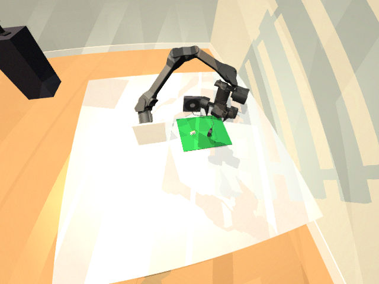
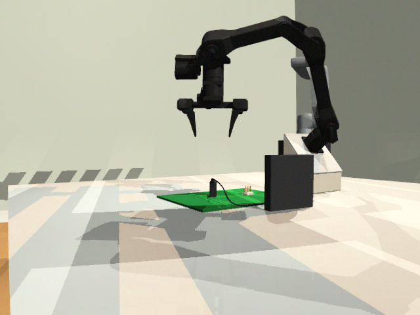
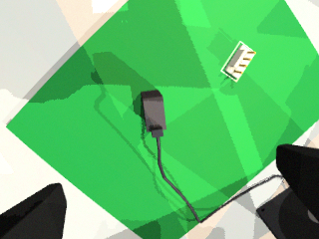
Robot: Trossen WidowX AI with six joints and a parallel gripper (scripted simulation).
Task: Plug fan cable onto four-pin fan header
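Now: the black plug 1 cm to the left of my gripper tip and 14 cm below it. Also, from my gripper tip: black fan: 7 cm behind, 22 cm to the left, 10 cm below; then four-pin header: 10 cm behind, 3 cm to the left, 16 cm below.
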